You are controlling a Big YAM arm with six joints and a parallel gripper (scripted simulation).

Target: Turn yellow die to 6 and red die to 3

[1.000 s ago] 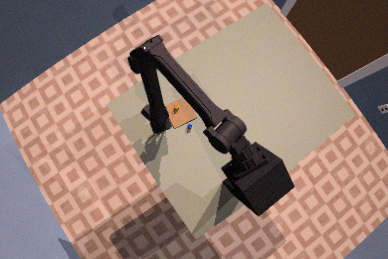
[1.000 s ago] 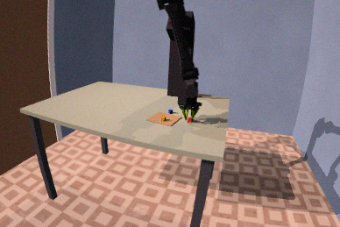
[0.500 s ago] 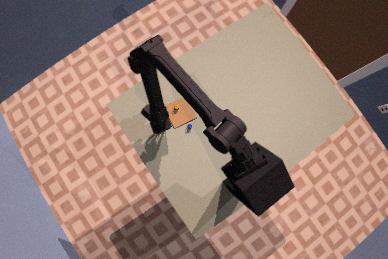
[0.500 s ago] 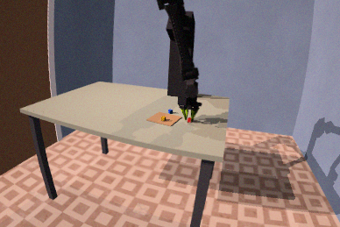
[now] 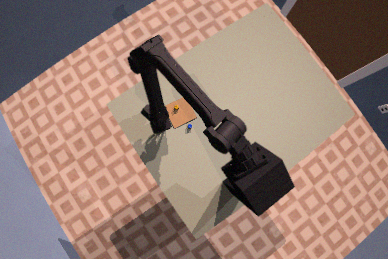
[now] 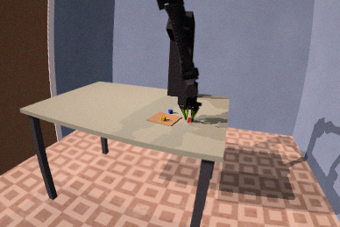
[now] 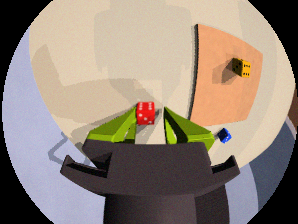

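Right now the orange mat is 6 cm ahead of my hand, 11 cm to the right of it and 1 cm below it. Round my hand: yellow die 9 cm ahead, 10 cm to the right; red die 1 cm to the left; blue die 3 cm behind, 15 cm to the right.
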